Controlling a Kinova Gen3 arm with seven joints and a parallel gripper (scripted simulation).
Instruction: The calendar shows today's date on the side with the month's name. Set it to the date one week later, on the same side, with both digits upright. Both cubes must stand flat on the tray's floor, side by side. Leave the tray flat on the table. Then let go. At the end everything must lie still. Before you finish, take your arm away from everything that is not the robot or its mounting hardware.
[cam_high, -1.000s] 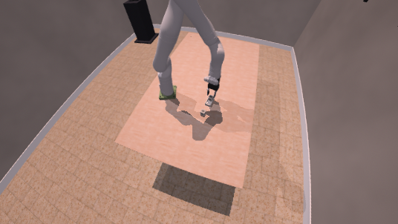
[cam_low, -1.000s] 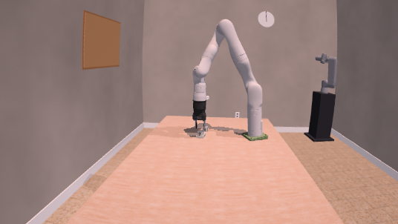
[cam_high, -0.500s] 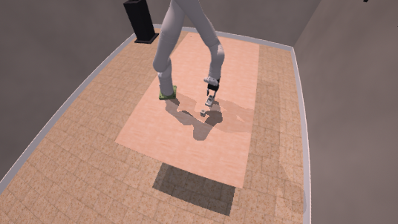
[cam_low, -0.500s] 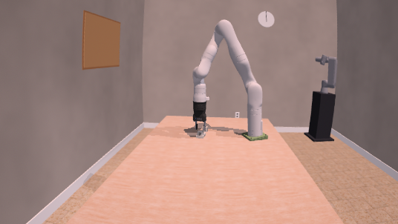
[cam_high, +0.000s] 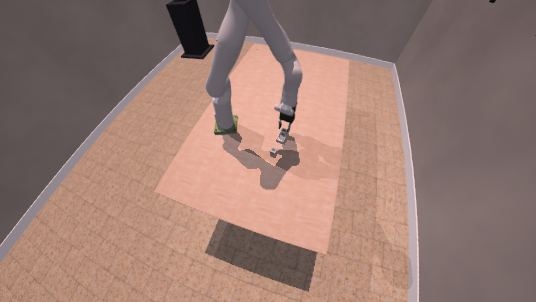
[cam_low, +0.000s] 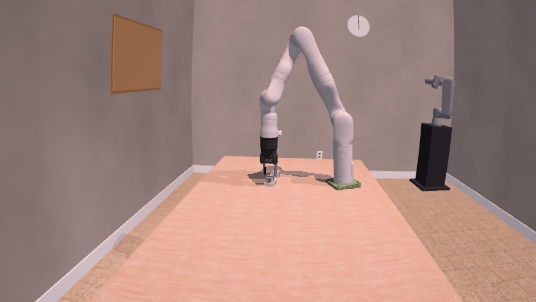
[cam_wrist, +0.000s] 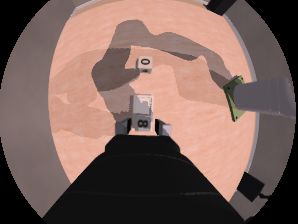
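The tray is 2 cm to the right of my hand and 6 cm below it.
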